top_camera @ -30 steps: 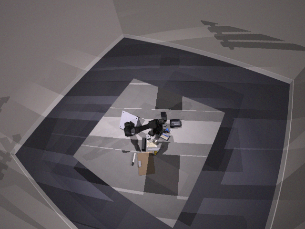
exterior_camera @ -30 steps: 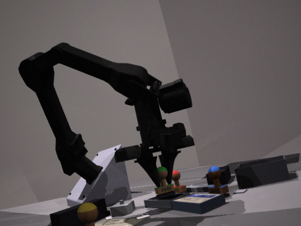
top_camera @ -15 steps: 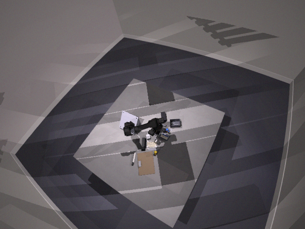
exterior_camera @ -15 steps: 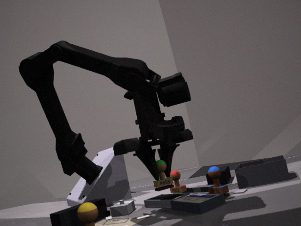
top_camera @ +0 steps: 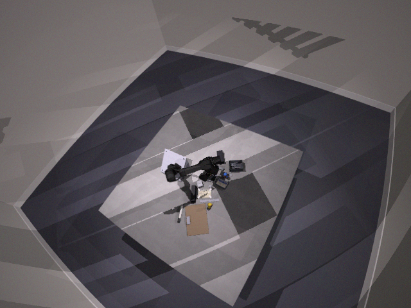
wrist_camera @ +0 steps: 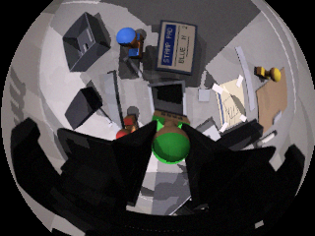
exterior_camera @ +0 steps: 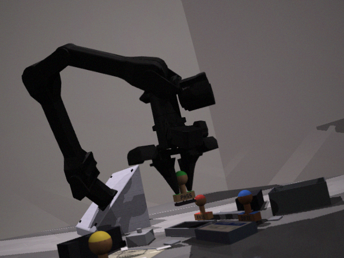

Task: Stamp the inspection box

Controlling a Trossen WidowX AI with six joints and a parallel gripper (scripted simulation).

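The card is 130 mm to the right of my gripper tip, 80 mm below it and 30 mm ahead of it. Round my gripper tip: blue-labelled pad tin 100 mm ahead, 70 mm below, 10 mm to the left; red-knobbed stamp 60 mm to the left, 60 mm below, 50 mm behind; black ink pad 80 mm below.
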